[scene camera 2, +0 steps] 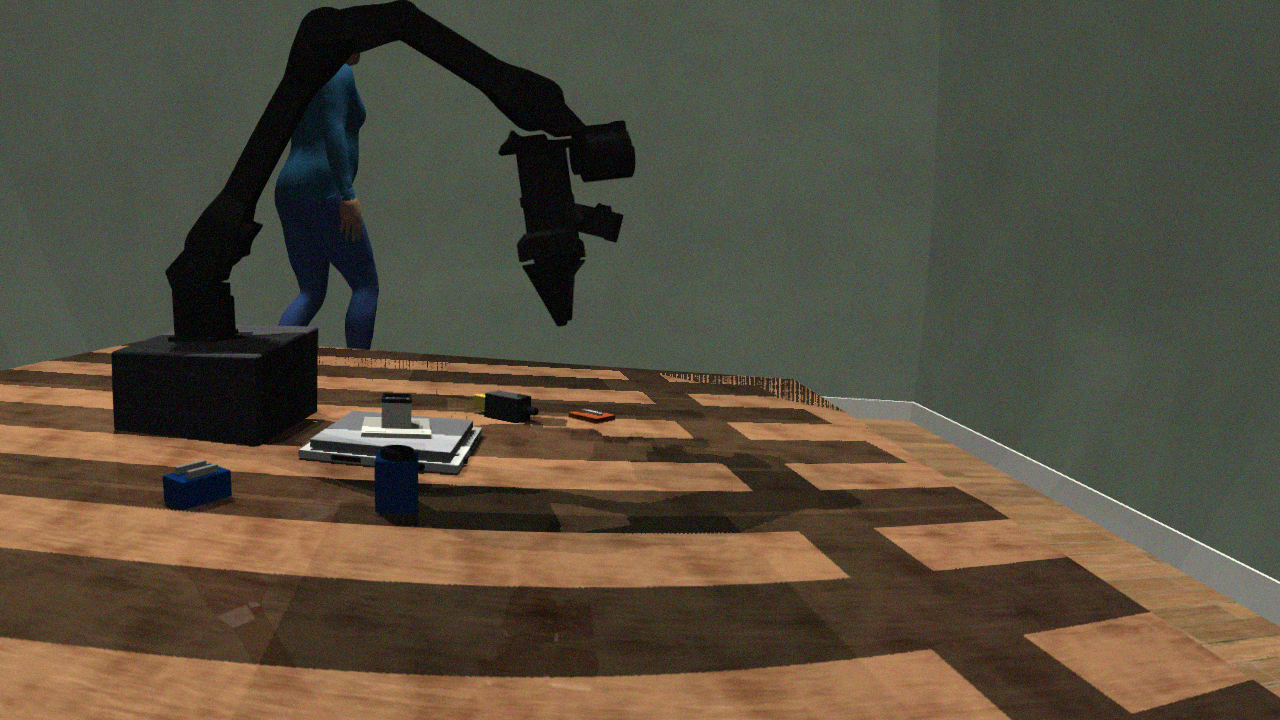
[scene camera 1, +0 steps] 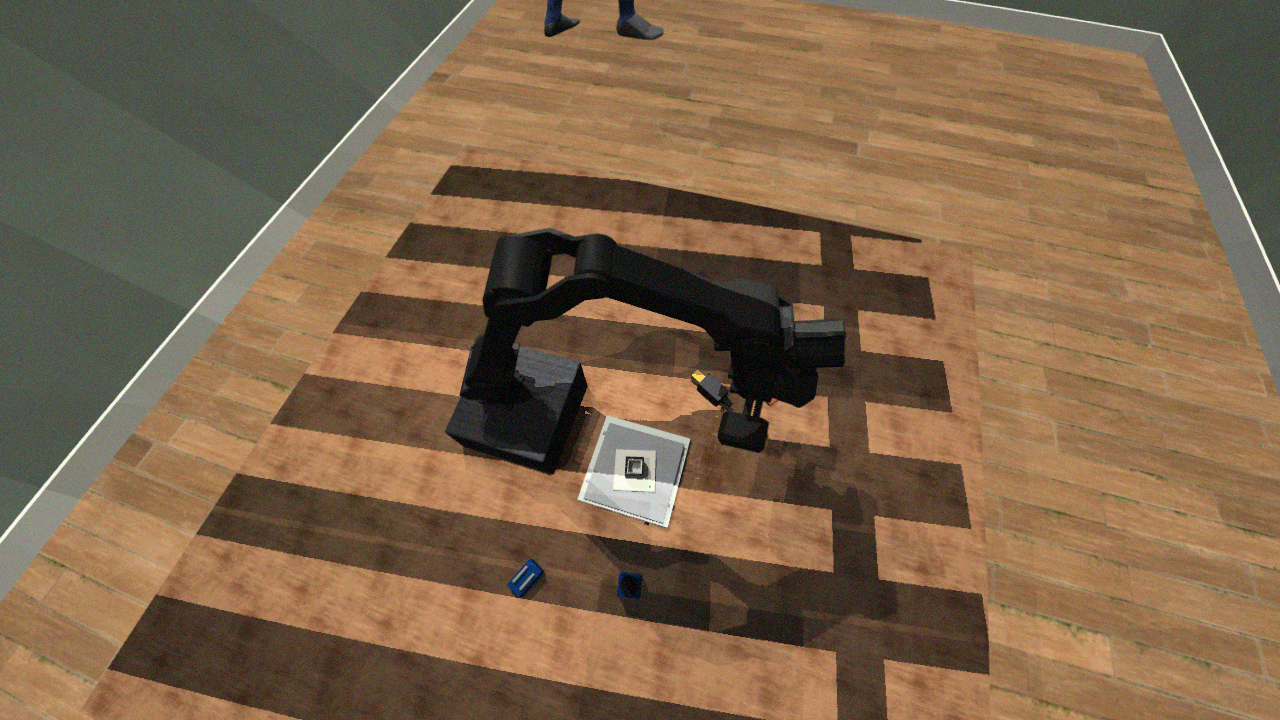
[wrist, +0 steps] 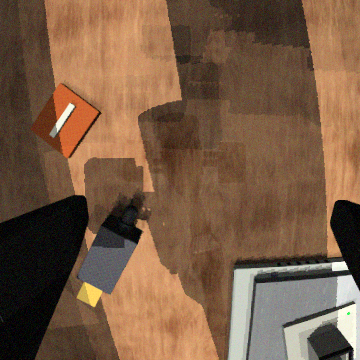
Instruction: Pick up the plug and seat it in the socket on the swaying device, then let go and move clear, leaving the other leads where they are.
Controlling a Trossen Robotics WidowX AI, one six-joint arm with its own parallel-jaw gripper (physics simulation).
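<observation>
The plug (scene camera 1: 709,387) (scene camera 2: 507,406) (wrist: 110,260), a dark block with a yellow end and a black stub opposite, lies on the table. My gripper (scene camera 2: 561,315) (wrist: 212,210) is open and empty, pointing down high above the table. In the wrist view the plug shows beside the left finger. The device (scene camera 1: 605,440) (scene camera 2: 340,436) (wrist: 272,310) is a pale and grey plate between the arm's base and the gripper. Its square socket (scene camera 1: 634,466) (scene camera 2: 396,411) (wrist: 327,339) stands up from a cream pad. In the wrist view part of the device is cut off at the lower right.
An orange block (scene camera 2: 591,415) (wrist: 66,121) with a pale bar lies beyond the plug. A blue block (scene camera 1: 525,578) (scene camera 2: 196,487) with pale bars and an upright blue block (scene camera 1: 630,585) (scene camera 2: 396,483) stand on the device's near side. A person (scene camera 2: 326,197) is behind the table.
</observation>
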